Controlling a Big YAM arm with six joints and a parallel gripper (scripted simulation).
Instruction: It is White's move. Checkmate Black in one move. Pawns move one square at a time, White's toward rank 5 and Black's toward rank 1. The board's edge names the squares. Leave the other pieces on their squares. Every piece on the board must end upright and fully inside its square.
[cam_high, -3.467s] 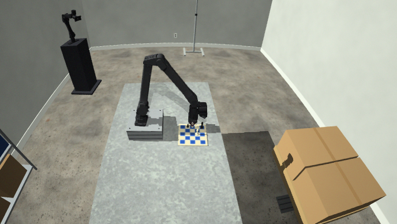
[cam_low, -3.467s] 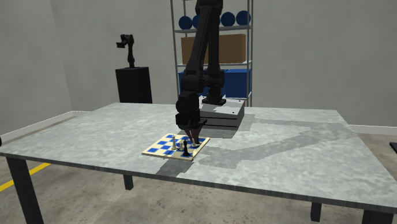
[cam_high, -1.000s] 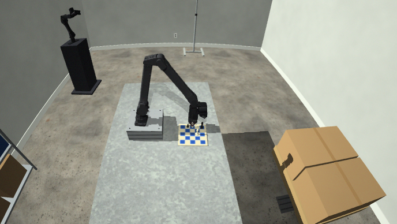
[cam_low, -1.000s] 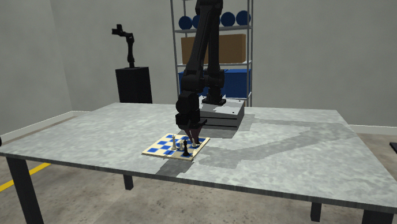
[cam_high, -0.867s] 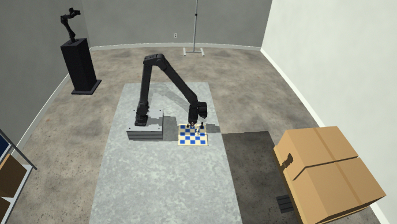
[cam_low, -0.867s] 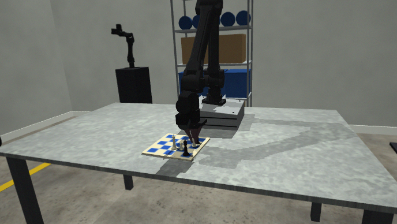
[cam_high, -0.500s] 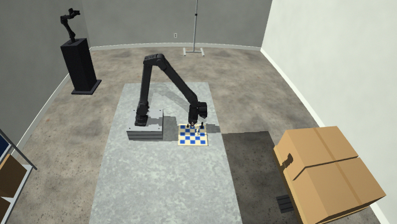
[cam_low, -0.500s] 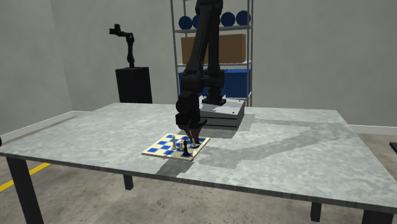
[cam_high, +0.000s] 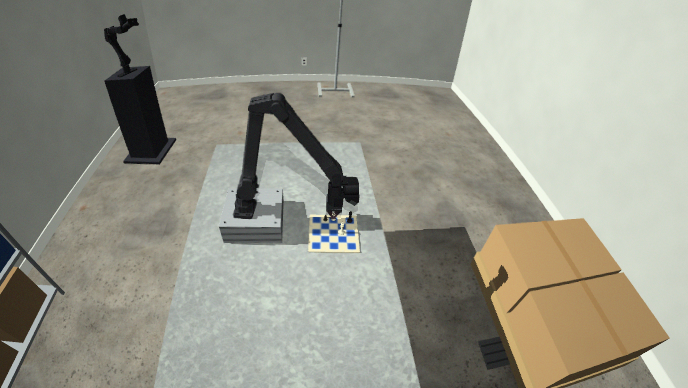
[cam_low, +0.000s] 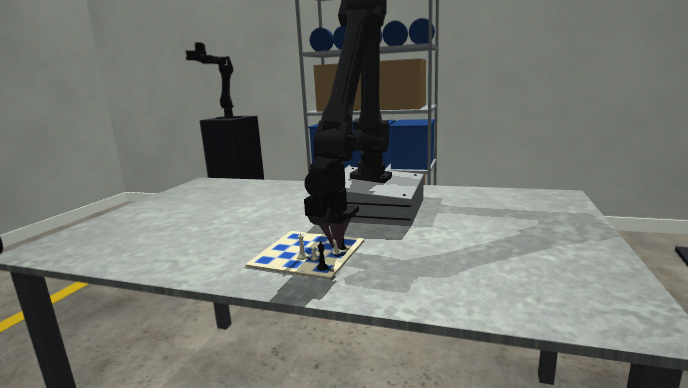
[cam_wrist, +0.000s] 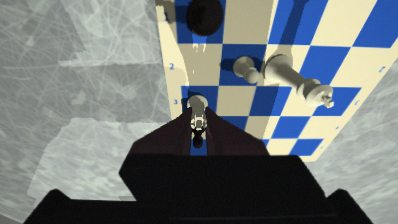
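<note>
My gripper is now 10 mm above the white crowned piece. The rest, counted from my hand: white pawn 40 mm ahead, 40 mm to the right, 10 mm below; tall black piece 80 mm ahead; black pawn 40 mm behind, 10 mm below.
</note>
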